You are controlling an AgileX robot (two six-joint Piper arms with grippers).
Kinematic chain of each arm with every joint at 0, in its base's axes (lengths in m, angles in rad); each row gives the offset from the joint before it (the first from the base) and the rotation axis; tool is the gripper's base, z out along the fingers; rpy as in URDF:
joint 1: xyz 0 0 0.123 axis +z
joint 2: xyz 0 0 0 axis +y
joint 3: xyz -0.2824 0 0.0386 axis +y
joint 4: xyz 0.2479 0 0.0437 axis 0.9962 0 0.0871
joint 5: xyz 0 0 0 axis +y
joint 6: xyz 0.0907 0 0.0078 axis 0.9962 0 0.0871
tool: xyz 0 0 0 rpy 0 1.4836 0
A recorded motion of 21 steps. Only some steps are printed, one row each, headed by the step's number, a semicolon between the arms.
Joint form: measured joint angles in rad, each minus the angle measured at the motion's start. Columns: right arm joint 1, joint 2, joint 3, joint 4, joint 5, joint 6; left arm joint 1, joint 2, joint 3, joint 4, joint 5, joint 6.
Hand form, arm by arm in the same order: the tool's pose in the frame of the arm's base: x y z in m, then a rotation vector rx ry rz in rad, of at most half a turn. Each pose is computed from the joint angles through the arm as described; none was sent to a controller.
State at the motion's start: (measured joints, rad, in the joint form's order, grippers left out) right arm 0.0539 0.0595 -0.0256 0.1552 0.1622 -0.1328; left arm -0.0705 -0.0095 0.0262 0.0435 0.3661 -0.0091
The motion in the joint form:
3: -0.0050 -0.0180 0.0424 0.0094 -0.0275 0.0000; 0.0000 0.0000 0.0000 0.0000 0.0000 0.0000
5: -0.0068 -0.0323 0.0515 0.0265 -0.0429 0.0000; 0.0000 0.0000 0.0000 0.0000 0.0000 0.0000
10: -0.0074 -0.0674 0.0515 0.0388 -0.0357 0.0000; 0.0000 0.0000 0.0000 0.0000 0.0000 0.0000
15: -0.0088 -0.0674 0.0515 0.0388 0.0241 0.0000; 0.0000 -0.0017 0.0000 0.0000 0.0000 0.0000
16: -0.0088 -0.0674 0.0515 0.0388 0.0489 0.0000; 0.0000 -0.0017 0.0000 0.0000 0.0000 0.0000
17: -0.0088 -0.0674 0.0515 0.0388 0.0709 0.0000; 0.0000 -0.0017 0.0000 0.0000 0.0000 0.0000
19: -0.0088 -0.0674 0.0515 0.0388 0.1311 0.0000; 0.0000 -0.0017 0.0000 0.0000 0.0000 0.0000
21: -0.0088 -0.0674 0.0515 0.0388 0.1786 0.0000; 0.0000 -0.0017 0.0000 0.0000 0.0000 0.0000
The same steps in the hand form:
3: 0.0598 0.0050 0.1929 -0.0322 1.6751 0.0782; 0.0529 -0.0023 0.1719 0.0844 1.8642 -0.0124
5: 0.0592 0.0048 0.1921 -0.0159 1.6547 0.0899; 0.0529 -0.0023 0.1719 0.0844 1.8642 -0.0124
10: 0.0566 0.0049 0.1935 -0.0080 1.6267 0.1015; 0.0529 -0.0023 0.1719 0.0844 1.8642 -0.0124
15: 0.0561 0.0058 0.1882 -0.0161 1.6855 0.1075; 0.0528 -0.0023 0.1719 0.0843 1.8625 -0.0125
16: 0.0558 0.0062 0.1860 -0.0199 1.7099 0.1105; 0.0528 -0.0023 0.1719 0.0843 1.8625 -0.0125
17: 0.0555 0.0066 0.1840 -0.0234 1.7315 0.1131; 0.0528 -0.0023 0.1719 0.0843 1.8625 -0.0125
19: 0.0544 0.0076 0.1787 -0.0329 1.7906 0.1204; 0.0528 -0.0023 0.1719 0.0843 1.8625 -0.0125
21: 0.0533 0.0083 0.1746 -0.0405 1.8373 0.1261; 0.0528 -0.0023 0.1719 0.0843 1.8625 -0.0125

